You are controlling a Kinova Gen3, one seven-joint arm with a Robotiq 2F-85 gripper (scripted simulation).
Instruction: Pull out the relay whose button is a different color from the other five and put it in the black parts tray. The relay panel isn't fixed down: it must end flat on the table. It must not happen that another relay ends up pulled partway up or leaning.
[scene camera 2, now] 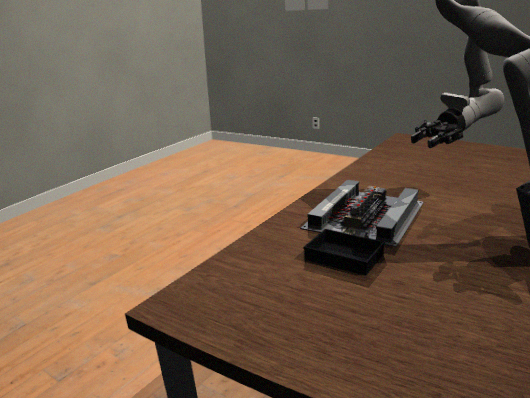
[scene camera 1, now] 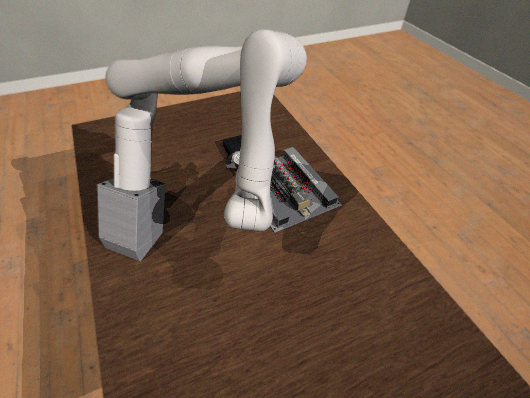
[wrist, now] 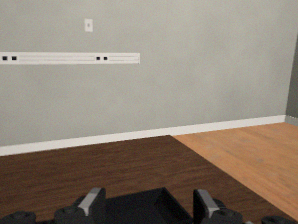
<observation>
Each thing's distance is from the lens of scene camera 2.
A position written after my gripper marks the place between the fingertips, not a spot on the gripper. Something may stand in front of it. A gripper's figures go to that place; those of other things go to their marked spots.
my gripper (scene camera 2: 420, 142): 125 cm
black parts tray (scene camera 2: 361, 254): 113 cm
relay panel (scene camera 2: 391, 228): 118 cm
</observation>
